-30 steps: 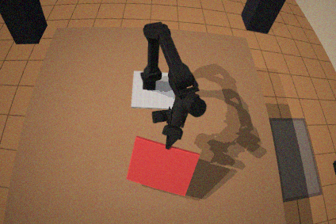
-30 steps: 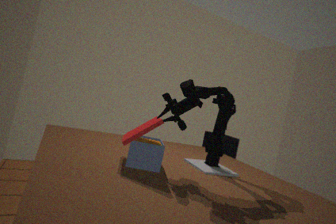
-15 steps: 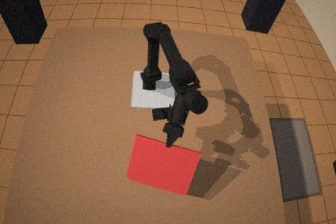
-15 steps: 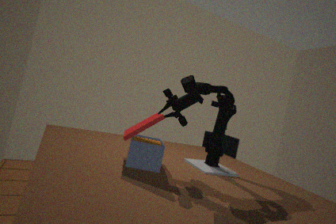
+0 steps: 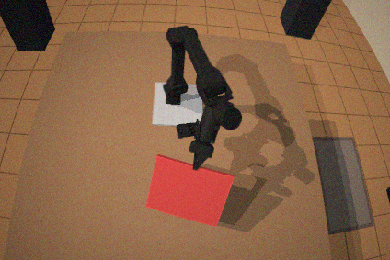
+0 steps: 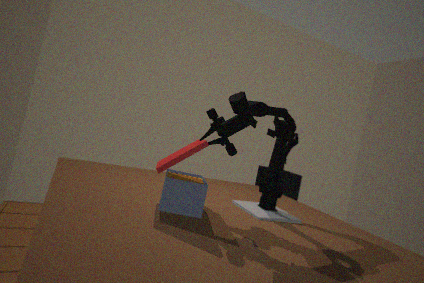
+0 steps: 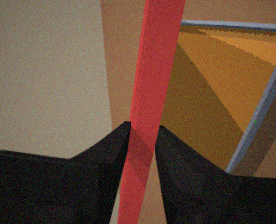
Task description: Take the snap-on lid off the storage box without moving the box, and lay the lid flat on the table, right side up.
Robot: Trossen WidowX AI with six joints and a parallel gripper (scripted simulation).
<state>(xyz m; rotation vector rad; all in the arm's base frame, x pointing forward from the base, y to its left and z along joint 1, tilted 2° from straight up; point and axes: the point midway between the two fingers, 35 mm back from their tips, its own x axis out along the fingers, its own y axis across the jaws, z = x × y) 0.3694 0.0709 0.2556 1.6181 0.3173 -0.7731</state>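
The lid is 60 mm ahead of my gripper tip, 20 mm to the right of it and 50 mm below it. The rest, counted from my gripper tip: storage box (30 mm ahead, 180 mm below).
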